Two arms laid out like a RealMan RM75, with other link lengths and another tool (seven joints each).
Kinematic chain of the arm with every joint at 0, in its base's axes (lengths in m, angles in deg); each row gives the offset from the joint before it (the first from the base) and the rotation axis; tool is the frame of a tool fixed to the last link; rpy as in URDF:
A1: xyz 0 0 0.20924 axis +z
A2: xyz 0 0 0 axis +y
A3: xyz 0 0 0.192 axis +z
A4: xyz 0 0 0 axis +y
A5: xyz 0 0 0.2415 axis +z
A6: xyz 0 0 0 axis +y
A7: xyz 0 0 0.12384 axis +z
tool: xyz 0.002 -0.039 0.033 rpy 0 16.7 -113.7
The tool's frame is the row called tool.
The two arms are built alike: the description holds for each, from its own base.
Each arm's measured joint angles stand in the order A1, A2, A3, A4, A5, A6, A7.
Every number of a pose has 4 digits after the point. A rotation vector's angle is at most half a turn.
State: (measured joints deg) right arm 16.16 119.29 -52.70 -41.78 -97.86 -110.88 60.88; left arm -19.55 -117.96 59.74 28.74 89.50 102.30 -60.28
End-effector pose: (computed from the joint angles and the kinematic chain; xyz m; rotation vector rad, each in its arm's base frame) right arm 0.2221 0.2828 -0.0018 -1.4048 -1.7347 0.2062; left arm -0.2291 0.2909 -0.0364 1.0099 2.4598 0.8789
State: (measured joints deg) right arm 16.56 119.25 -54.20 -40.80 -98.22 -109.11 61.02; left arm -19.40 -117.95 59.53 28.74 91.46 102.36 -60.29
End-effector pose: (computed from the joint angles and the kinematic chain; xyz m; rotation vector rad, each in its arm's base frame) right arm 0.2235 0.2841 -0.0104 -1.4356 -1.7441 0.2025; left arm -0.2321 0.2872 -0.0396 1.0207 2.4799 0.8431
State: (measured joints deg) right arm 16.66 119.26 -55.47 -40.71 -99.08 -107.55 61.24; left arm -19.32 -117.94 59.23 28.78 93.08 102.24 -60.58
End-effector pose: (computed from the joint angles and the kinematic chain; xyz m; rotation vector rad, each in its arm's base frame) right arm 0.2253 0.2848 -0.0170 -1.4626 -1.7657 0.1918; left arm -0.2350 0.2850 -0.0419 1.0242 2.5004 0.8150
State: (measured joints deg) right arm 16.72 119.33 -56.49 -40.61 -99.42 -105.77 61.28; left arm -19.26 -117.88 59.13 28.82 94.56 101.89 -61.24
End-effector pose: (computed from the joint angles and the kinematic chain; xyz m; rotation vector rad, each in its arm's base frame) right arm 0.2271 0.2867 -0.0221 -1.4798 -1.7783 0.1713; left arm -0.2383 0.2831 -0.0444 1.0210 2.5266 0.7834
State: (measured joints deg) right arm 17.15 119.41 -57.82 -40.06 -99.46 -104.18 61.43; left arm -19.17 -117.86 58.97 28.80 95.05 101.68 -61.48
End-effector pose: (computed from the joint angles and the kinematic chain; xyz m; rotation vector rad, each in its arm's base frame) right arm 0.2268 0.2885 -0.0288 -1.4970 -1.7890 0.1658; left arm -0.2402 0.2825 -0.0450 1.0161 2.5379 0.7768
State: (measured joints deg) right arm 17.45 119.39 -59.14 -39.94 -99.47 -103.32 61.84; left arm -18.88 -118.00 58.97 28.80 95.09 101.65 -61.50
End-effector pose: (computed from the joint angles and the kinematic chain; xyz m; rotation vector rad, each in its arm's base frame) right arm 0.2256 0.2892 -0.0337 -1.5110 -1.8032 0.1707; left arm -0.2412 0.2811 -0.0459 1.0082 2.5406 0.7771
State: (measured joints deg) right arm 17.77 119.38 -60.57 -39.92 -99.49 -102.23 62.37; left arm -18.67 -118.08 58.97 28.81 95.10 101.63 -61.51
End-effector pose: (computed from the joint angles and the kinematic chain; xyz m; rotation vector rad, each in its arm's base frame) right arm 0.2243 0.2904 -0.0387 -1.5265 -1.8192 0.1717; left arm -0.2419 0.2801 -0.0463 1.0029 2.5425 0.7778
